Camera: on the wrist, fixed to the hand. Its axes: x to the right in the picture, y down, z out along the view.
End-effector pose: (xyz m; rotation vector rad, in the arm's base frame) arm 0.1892 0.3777 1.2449 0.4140 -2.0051 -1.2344
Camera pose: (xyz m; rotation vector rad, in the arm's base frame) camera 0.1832 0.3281 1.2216 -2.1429 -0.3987 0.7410
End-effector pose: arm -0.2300 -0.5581 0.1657 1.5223 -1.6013 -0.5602
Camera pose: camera -0.1848 -0.5842 0.1478 -1.9279 -1.7479 0.8634
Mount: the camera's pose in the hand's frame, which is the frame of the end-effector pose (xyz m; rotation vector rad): 0.0243 -0.0450 -0.0207 0.2254 0.3162 -3.1068
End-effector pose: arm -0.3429 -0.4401 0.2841 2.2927 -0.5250 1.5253
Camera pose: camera -0.3293 -0.3938 0.3109 0.3526 2.0724 -0.1685
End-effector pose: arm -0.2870 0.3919 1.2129 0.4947 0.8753 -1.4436
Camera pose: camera -0.3375 0.3873 1.1911 0.6054 -0.5299 1.4413
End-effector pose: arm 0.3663 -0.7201 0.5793 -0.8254 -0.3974 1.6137
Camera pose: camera 0.4122 -0.6908 0.5880 0.3098 -0.5348 -1.3505
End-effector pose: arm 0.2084 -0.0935 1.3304 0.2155 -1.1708 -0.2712
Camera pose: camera 0.2320 -0.1434 1.3301 -1.8548 -0.5135 2.2934
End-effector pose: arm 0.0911 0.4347 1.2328 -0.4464 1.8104 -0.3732
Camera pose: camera 0.0701 0.3841 1.2392 1.9690 0.3825 1.8046
